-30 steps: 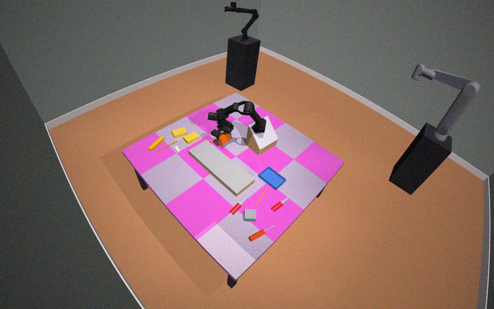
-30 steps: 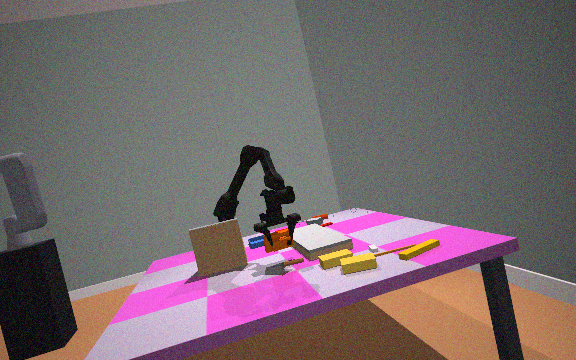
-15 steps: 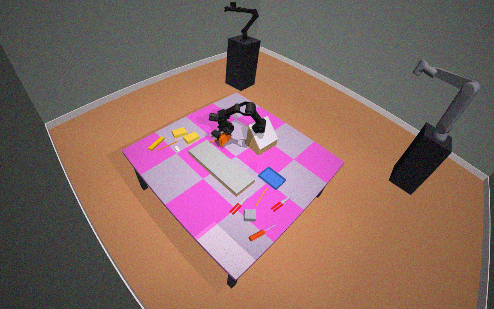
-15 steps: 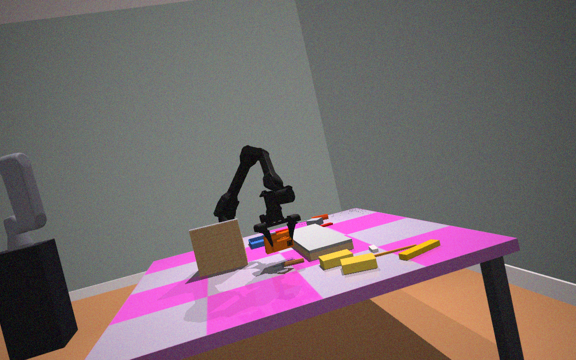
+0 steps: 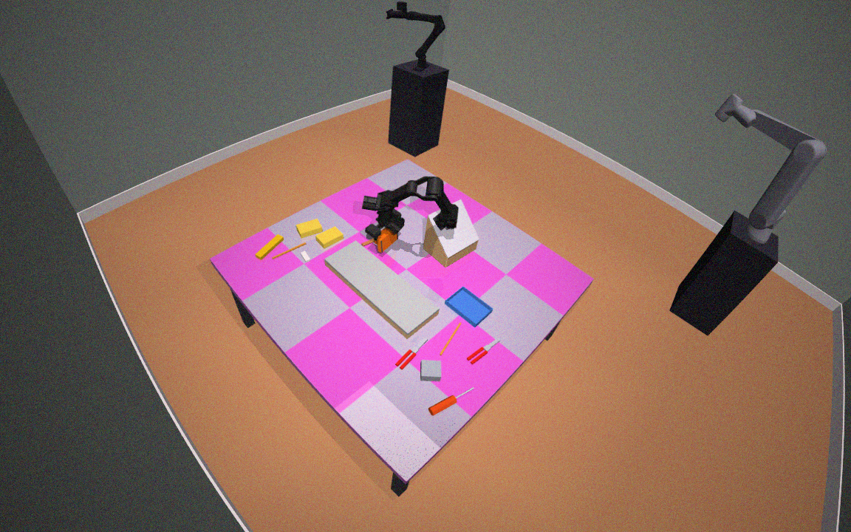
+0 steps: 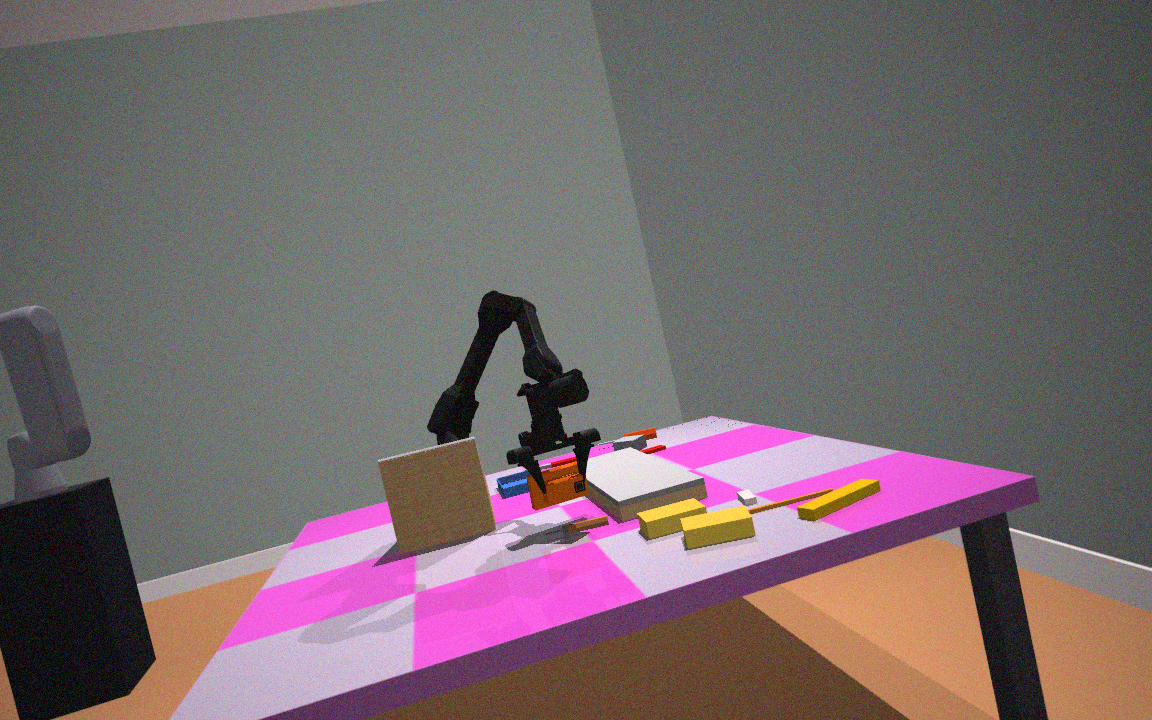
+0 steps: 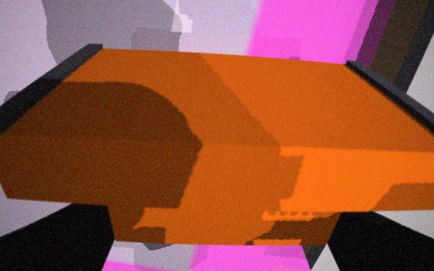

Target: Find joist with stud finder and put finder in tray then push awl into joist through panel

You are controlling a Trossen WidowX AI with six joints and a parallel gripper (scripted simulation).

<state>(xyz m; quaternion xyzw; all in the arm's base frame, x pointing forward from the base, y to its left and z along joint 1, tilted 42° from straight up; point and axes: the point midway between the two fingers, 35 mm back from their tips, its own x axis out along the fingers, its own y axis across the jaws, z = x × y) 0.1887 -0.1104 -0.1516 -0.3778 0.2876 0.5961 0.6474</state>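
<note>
Right now the orange stud finder is 10 mm to the left of my gripper tip and 10 mm ahead of it. Round my gripper tip: square indicator 30 mm ahead, 10 mm to the right; brown-handled awl 70 mm below, 50 mm to the right, 20 mm behind; small white block 290 mm ahead, 190 mm to the right, 70 mm below.
</note>
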